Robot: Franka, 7 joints.
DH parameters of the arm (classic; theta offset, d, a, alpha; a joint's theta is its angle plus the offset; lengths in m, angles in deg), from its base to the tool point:
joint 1: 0 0.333 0 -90
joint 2: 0 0 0 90
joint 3: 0 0.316 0.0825 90
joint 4: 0 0 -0.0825 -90
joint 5: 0 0.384 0 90
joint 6: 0 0 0.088 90
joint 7: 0 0.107 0 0
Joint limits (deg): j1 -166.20..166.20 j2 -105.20..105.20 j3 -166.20..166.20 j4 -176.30..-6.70 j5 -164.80..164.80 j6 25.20..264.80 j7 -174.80..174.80
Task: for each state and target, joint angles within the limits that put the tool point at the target. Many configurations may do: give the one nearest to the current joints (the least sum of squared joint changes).
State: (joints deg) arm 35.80 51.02 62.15 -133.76 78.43 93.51 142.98
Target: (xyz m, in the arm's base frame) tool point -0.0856 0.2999 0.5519
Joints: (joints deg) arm 7.21 79.05 106.23 -145.68 74.64 65.90 142.98
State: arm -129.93 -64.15 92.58 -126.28 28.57 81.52 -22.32
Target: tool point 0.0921 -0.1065 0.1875
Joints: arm -126.71 -57.57 106.46 -164.77 28.60 68.12 -22.32
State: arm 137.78 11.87 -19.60 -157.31 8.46 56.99 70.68
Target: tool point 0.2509 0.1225 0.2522
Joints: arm 97.96 19.37 -61.87 -144.00 -12.57 62.75 70.68
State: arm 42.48 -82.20 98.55 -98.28 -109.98 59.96 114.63
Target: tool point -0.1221 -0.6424 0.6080
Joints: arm 108.80 -84.91 74.03 -66.86 -114.22 46.40 114.63
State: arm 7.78 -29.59 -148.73 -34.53 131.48 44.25 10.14
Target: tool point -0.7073 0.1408 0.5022
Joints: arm -24.12 -60.87 -163.79 -47.09 133.46 44.04 10.14
